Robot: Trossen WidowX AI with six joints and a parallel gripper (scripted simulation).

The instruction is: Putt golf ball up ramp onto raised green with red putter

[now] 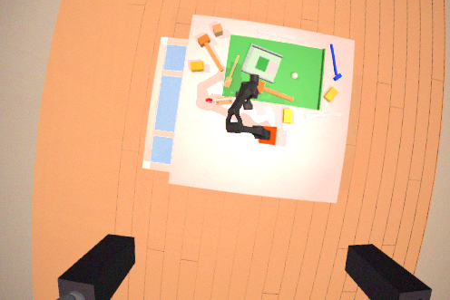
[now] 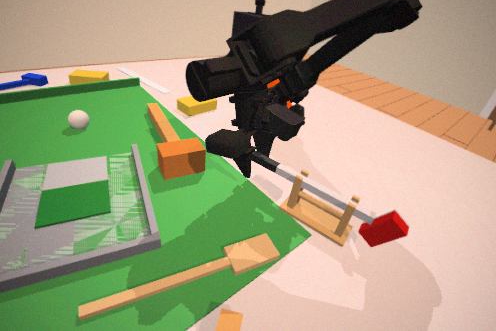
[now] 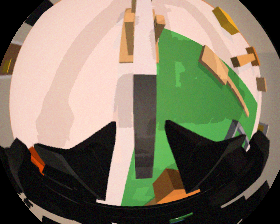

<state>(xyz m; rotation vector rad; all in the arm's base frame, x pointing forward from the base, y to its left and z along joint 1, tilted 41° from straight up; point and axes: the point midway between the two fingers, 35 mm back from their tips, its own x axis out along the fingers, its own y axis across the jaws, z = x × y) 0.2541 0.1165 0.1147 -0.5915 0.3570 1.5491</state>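
Now: gripper tip 2 cm past the red putter, 11 cm to the right of it and 3 cm below it. Also, from my gripper tip: white golf ball (19 cm ahead, 38 cm to the right, 1 cm below); small wooden rack (2 cm behind, 13 cm to the left); wooden paddle (18 cm ahead, 9 cm to the left, 2 cm below).
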